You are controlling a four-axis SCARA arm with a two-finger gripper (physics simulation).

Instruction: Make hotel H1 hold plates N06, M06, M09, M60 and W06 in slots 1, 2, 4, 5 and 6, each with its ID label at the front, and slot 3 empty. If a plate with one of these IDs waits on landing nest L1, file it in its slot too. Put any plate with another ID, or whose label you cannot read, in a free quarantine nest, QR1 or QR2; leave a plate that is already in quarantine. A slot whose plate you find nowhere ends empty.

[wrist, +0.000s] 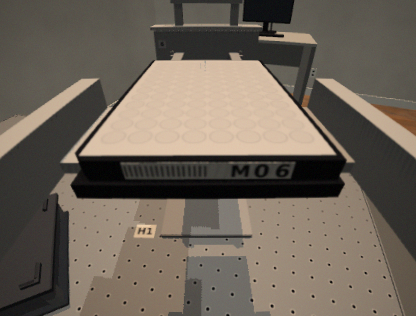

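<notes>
My gripper (pixel 207 97) is shut on the black-rimmed plate M06 (pixel 104 171), with one finger at each long side. The plate has a pale top with faint round wells, looks level, and shows its barcode and ID label M06 on its front edge, facing me. It hangs above the perforated deck. The H1 tag (pixel 145 231) is on the deck below and left of centre, beside a pale base edge (pixel 206 235). The held plate covers what is behind and below it. The slots of hotel H1 and the other named plates cannot be made out.
A dark block with raised corner stops (pixel 35 255) stands at the lower left. The perforated deck (pixel 295 250) runs below the plate. Behind it stand a grey panel structure (pixel 210 45), with uprights above, and a desk (pixel 295 39) with a monitor (pixel 268 11).
</notes>
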